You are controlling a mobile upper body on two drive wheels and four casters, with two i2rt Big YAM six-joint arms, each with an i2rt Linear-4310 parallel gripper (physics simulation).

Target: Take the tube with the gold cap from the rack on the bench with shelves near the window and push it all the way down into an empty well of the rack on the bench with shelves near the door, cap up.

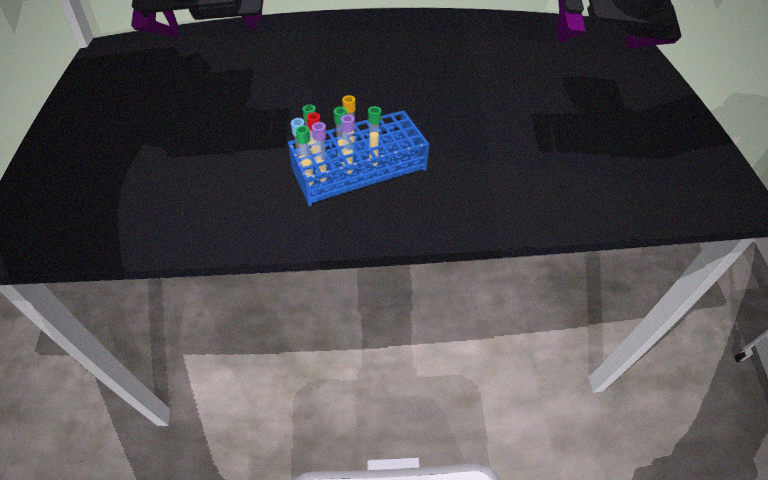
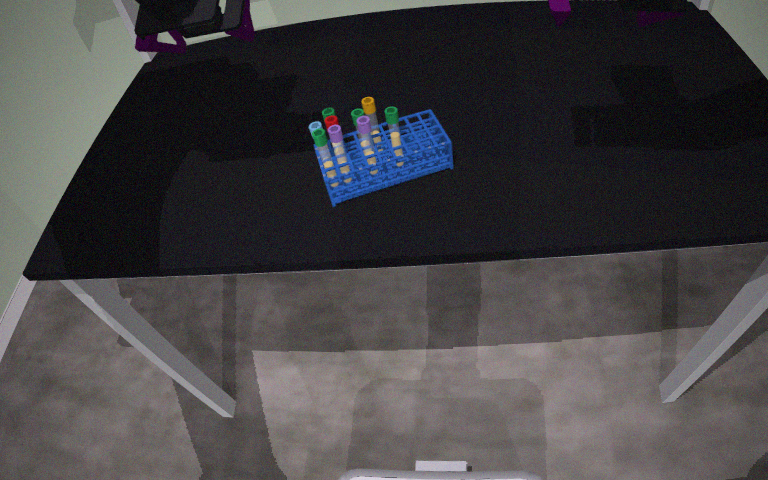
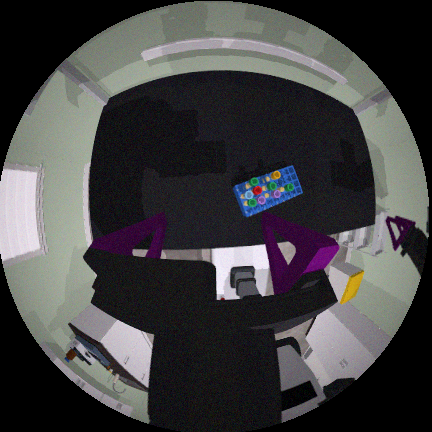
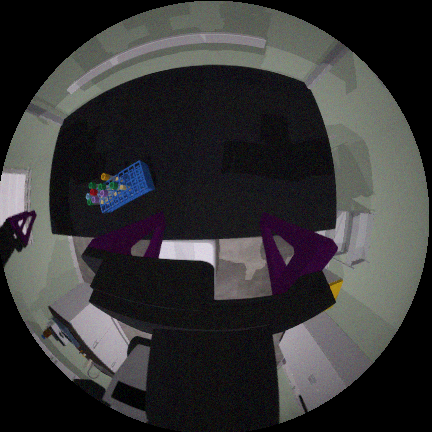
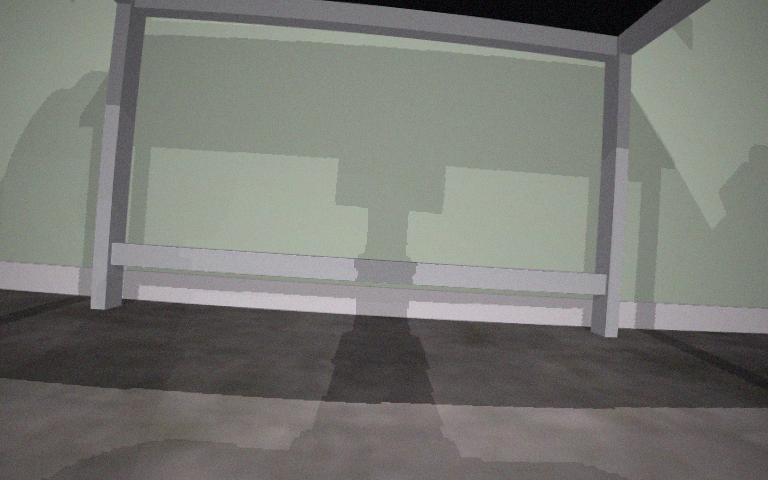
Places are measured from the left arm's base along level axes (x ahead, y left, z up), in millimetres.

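Where they show: left gripper, fingertip midpoint: (image 1: 215,28) (image 2: 217,42) (image 3: 213,217) (image 4: 30,212); right gripper, fingertip midpoint: (image 1: 594,40) (image 2: 598,21) (image 3: 390,217) (image 4: 212,217).
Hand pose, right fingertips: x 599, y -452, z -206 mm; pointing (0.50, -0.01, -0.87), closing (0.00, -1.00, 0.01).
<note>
Things, the pixels of their top centre, and the offset from my right fingertips. "*": a spot on its surface instead. Level surfaces: height alone.
- tube with the gold cap, middle of its top: (image 1: 349,98) (image 2: 367,100) (image 3: 276,173) (image 4: 102,175) 170 mm down, 96 mm ahead, 301 mm left
- blue rack, surface spot: (image 2: 450,156) (image 1: 425,158) (image 4: 150,188) * 261 mm down, 59 mm ahead, 184 mm left
- bench top, its level: 289 mm down
- yellow panel, middle of its top: (image 4: 327,298) (image 3: 352,288) 754 mm down, 1018 mm back, 1333 mm right
The tube with the gold cap (image 1: 348,104) (image 2: 368,105) (image 3: 276,175) (image 4: 105,177) stands upright, cap up, in the far row of a blue rack (image 1: 426,156) (image 2: 450,156) (image 3: 297,175) (image 4: 148,180) on a black-topped bench. Which of the two benches this is, I cannot tell. A second rack does not show. My left gripper (image 1: 210,27) (image 2: 209,40) (image 3: 213,217) is open and empty, high above the bench and to the left of the rack. My right gripper (image 1: 606,35) (image 2: 608,16) (image 4: 212,217) is open and empty, far to the right of the rack.
Several tubes with green, purple, red (image 1: 313,121) and light blue caps share the rack, mostly towards its left end. The bench top (image 1: 481,198) rests on grey metal legs (image 5: 611,226). A yellow panel (image 3: 352,286) and white cabinets stand farther off.
</note>
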